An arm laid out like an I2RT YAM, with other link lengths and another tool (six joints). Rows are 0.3 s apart.
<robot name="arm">
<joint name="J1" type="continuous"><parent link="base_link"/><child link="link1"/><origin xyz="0.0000 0.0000 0.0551" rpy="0.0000 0.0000 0.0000"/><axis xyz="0 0 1"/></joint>
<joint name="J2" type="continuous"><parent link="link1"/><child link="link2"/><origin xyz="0.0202 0.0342 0.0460" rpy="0.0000 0.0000 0.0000"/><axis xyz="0 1 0"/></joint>
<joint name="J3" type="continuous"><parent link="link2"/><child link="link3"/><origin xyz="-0.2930 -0.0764 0.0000" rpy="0.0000 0.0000 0.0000"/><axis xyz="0 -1 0"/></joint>
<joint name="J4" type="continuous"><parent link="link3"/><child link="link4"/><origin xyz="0.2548 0.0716 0.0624" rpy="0.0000 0.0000 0.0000"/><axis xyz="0 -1 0"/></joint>
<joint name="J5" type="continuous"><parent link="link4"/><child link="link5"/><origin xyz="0.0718 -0.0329 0.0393" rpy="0.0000 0.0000 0.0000"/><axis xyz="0 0 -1"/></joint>
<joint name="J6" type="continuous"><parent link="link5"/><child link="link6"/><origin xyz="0.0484 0.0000 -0.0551" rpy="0.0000 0.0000 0.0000"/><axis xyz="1 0 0"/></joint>
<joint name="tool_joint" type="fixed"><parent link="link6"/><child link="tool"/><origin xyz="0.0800 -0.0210 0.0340" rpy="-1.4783 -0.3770 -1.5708"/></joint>
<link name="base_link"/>
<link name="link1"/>
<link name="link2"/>
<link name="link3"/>
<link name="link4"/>
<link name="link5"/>
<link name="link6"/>
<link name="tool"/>
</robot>
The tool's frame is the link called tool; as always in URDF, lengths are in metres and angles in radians. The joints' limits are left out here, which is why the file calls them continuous.
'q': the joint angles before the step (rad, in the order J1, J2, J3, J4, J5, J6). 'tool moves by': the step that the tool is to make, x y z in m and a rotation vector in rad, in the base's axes. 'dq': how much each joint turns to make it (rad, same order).
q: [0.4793 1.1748 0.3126 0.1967 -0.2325 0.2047]
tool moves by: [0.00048 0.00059 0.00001 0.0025 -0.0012 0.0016]
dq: [0.0001 0.0037 0.0000 0.0060 -0.0022 0.0004]
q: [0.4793 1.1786 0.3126 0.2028 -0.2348 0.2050]
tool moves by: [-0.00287 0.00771 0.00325 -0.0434 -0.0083 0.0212]
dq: [0.0477 -0.0061 0.0237 -0.0470 0.0469 -0.0168]
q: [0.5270 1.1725 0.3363 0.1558 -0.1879 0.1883]
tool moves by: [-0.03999 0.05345 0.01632 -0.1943 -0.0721 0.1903]
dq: [0.3304 -0.0344 0.0911 -0.1983 0.2331 -0.0561]
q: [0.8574 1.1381 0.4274 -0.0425 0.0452 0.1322]
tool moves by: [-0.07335 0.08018 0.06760 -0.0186 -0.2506 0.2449]
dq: [0.4791 -0.0145 0.1587 -0.0687 0.3262 -0.0279]
